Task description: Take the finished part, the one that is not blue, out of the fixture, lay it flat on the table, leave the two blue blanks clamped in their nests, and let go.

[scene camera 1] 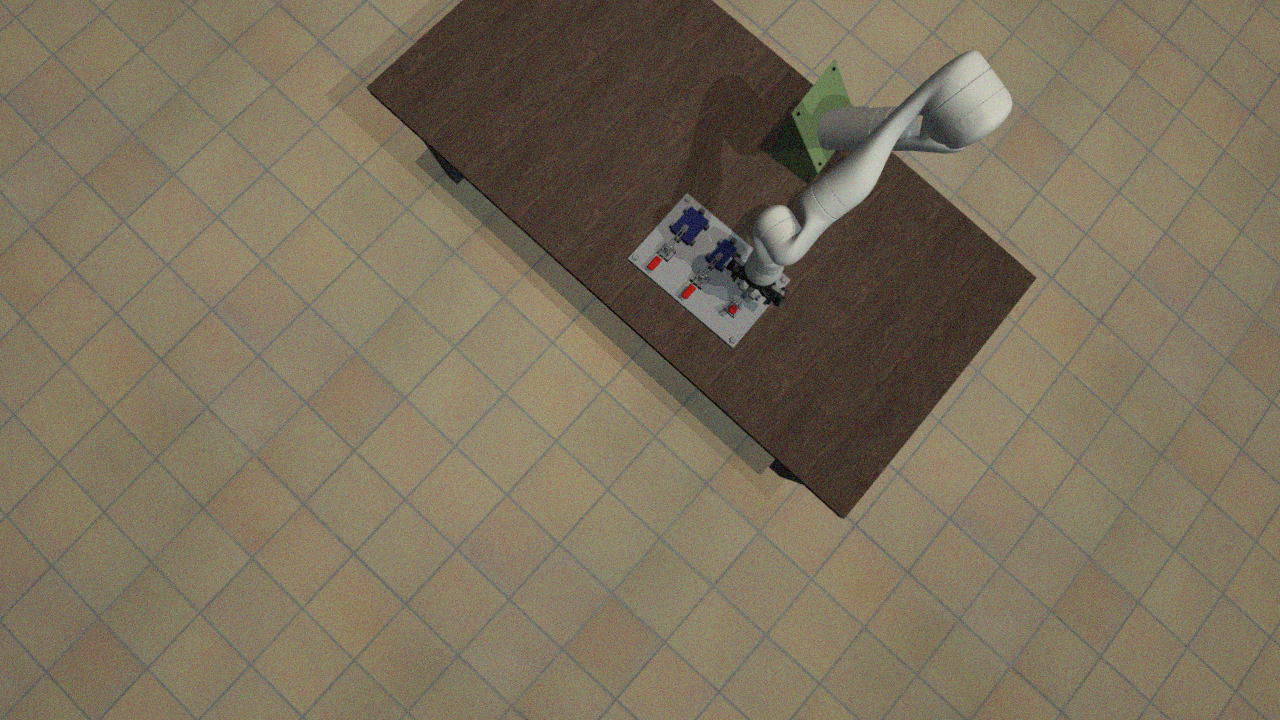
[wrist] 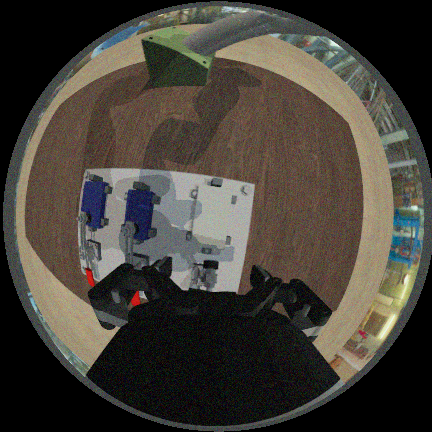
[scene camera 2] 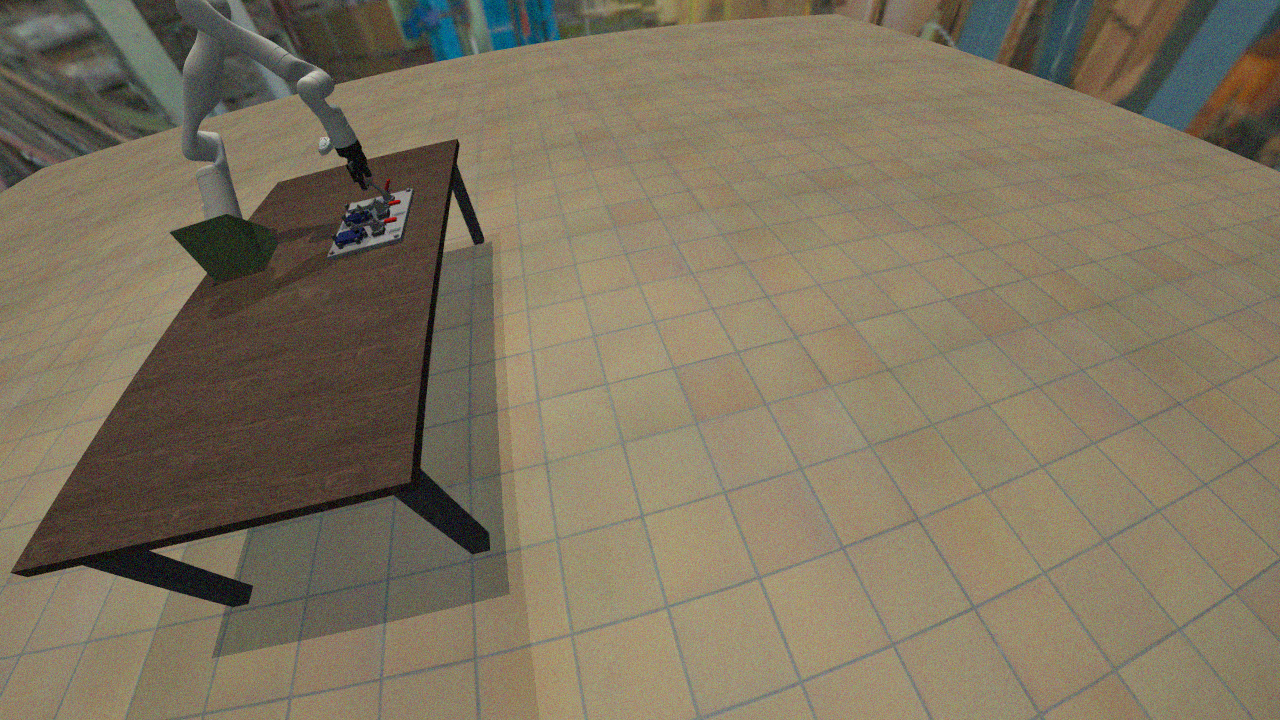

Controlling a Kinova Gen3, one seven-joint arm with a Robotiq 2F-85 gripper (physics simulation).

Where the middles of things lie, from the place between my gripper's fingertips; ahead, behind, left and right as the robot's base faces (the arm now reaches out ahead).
Labels:
Now: hand 7 cm above the finished part [wrist: 212,206] and 5 cm past it. The rest, counted from my hand: fixture plate [scene camera 1: 706,305] 11 cm to the right, 9 cm below.

